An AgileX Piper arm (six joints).
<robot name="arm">
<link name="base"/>
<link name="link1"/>
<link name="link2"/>
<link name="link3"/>
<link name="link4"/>
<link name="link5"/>
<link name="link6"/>
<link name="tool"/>
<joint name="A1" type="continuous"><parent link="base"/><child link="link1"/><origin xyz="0.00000 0.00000 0.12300"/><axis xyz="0 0 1"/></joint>
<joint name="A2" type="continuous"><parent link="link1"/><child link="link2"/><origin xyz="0.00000 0.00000 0.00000"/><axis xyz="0 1 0"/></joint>
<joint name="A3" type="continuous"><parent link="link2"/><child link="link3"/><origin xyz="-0.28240 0.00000 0.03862"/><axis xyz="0 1 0"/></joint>
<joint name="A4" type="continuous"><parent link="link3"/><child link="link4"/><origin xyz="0.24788 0.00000 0.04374"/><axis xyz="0.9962 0 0.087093"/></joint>
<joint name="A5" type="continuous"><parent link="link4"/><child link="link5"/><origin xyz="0.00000 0.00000 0.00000"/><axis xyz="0 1 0"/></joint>
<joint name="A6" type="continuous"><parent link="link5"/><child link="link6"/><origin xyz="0.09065 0.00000 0.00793"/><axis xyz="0.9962 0 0.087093"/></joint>
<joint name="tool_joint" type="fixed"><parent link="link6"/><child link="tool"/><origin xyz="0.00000 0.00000 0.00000" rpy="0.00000 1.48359 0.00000"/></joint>
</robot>
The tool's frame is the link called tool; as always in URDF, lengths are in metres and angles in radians. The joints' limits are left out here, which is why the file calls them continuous.
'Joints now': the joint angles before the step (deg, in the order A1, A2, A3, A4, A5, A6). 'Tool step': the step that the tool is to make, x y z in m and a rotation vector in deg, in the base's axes. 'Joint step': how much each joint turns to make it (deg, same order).
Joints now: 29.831, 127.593, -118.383, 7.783, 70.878, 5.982
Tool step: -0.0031, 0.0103, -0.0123, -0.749, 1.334, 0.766
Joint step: 1.267, 1.459, 0.015, -0.099, -0.012, 0.528
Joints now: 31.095, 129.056, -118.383, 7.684, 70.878, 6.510
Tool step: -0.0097, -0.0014, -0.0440, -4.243, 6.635, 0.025
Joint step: 0.511, 1.823, 6.215, -0.255, -0.229, 0.509
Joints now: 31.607, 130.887, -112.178, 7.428, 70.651, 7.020
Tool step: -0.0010, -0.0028, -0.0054, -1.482, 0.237, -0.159
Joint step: -0.006, 0.004, 1.158, -1.208, -0.233, 0.429
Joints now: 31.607, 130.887, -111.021, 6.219, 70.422, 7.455
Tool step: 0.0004, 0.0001, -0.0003, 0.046, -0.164, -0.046
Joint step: -0.006, 0.046, -0.014, -0.045, -0.201, 0.031
